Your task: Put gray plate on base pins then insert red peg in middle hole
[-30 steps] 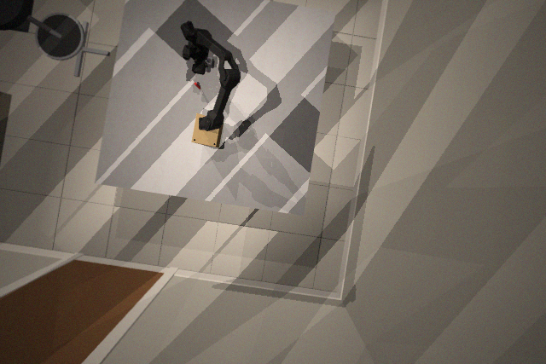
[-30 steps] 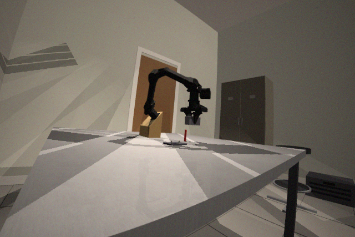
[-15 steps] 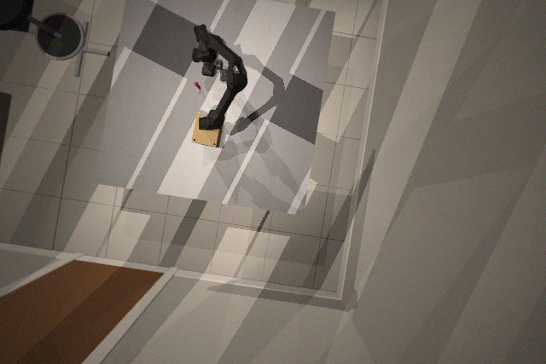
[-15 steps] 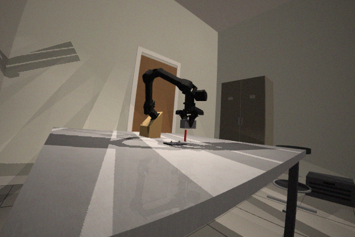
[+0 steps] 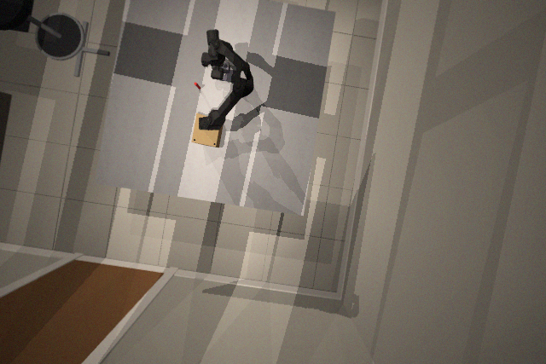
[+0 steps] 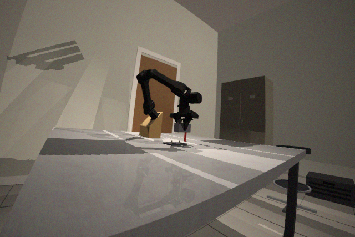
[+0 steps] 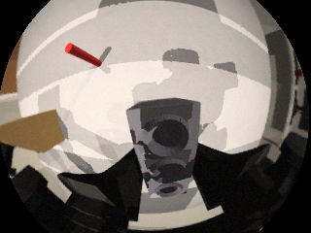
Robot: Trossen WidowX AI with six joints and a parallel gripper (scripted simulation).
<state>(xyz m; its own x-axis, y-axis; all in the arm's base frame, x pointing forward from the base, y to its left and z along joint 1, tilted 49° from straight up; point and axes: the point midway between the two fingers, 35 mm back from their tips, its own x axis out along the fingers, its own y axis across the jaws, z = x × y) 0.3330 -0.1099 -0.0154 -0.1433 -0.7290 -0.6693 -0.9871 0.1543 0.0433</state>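
My gripper tip is now 10 cm past the red peg, 15 cm to the right of it and 4 cm above it. From my gripper tip the other things lie so: gray plate 3 cm above.
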